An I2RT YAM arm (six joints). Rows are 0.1 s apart.
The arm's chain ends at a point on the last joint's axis. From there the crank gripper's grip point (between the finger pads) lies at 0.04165 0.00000 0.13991 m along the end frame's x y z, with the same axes.
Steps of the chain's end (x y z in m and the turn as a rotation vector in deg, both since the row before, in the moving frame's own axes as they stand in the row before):
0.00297, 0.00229, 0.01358, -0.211, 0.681, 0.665
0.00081, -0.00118, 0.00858, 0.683, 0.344, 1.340
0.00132, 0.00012, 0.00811, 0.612, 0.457, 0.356
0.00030, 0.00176, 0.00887, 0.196, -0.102, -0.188
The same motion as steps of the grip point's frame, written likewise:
0.00462, 0.00330, 0.01307, -0.211, 0.681, 0.665
0.00166, -0.00186, 0.00832, 0.683, 0.344, 1.340
0.00244, -0.00111, 0.00777, 0.612, 0.457, 0.356
0.00005, 0.00115, 0.00894, 0.196, -0.102, -0.188

